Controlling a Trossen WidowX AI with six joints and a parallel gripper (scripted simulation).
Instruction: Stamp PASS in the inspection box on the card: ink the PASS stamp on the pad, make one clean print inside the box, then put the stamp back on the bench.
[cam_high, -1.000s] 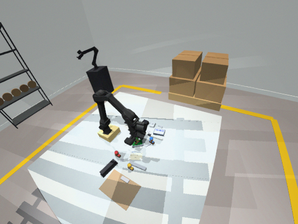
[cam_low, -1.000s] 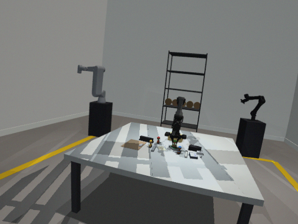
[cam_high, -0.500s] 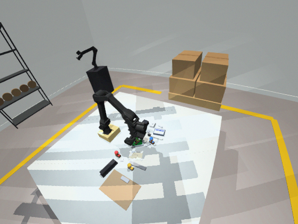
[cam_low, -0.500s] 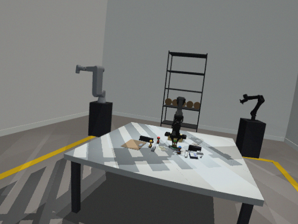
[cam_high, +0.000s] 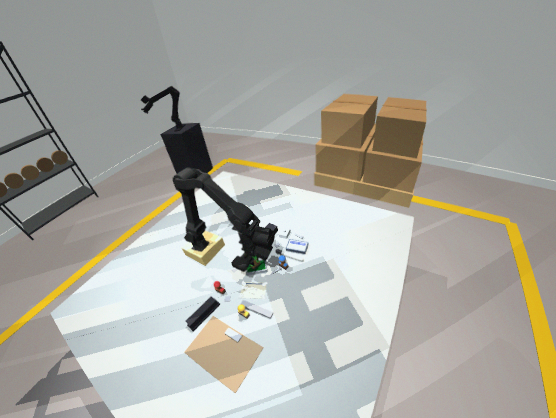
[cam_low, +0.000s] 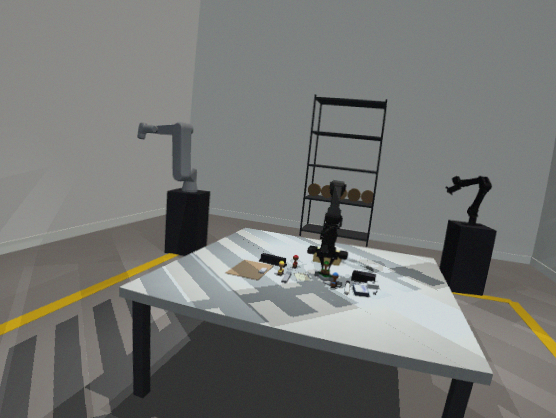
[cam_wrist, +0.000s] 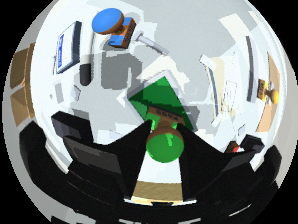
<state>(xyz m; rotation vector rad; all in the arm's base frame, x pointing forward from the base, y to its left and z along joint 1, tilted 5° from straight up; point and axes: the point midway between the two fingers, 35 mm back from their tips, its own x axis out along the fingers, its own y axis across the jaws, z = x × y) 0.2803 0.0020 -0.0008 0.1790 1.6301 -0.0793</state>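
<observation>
Right now my gripper tip is 30 mm above the green ink pad. Also, from my gripper tip: blue-knobbed stamp: 110 mm ahead, 40 mm to the left, 20 mm below; white card: 30 mm ahead, 100 mm to the right, 40 mm below; green-knobbed stamp: right at my gripper tip.
</observation>
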